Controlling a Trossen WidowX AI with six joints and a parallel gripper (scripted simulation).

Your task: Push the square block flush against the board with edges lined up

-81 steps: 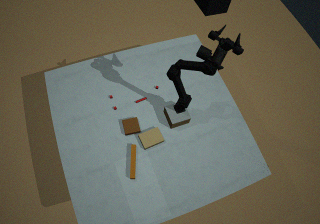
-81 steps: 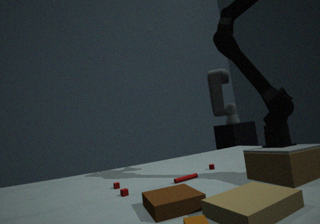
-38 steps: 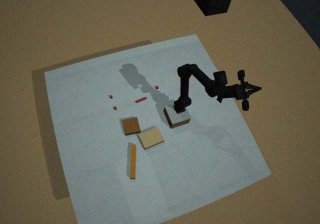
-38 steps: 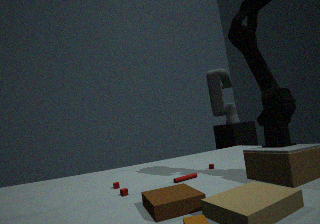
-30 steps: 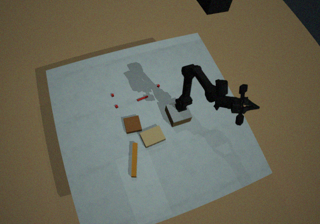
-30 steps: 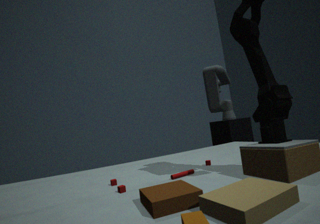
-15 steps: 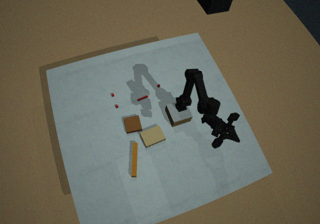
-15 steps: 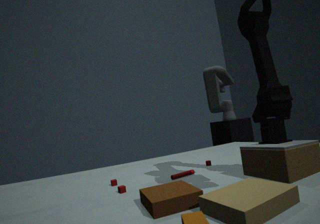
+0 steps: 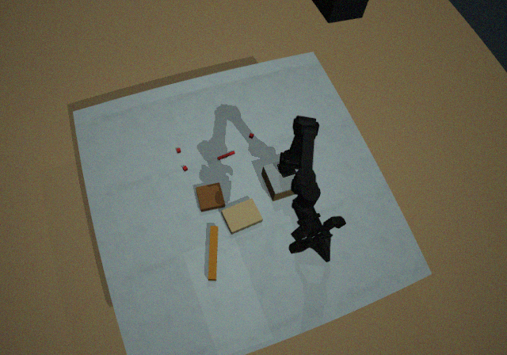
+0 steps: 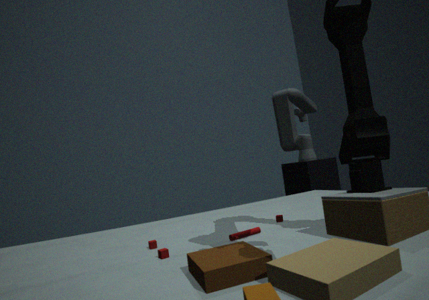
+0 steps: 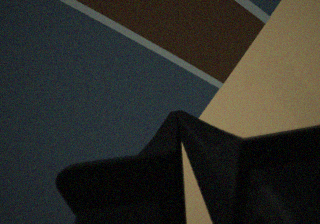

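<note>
The dark brown square block lies 190 mm ahead of my gripper tip, 490 mm to the right of it and 470 mm below it. The rest, counted from my gripper tip: orange bar (260 mm ahead, 260 mm to the right, 470 mm below); tan block (90 mm ahead, 370 mm to the right, 470 mm below); red rod (60 mm ahead, 660 mm to the right, 480 mm below).
</note>
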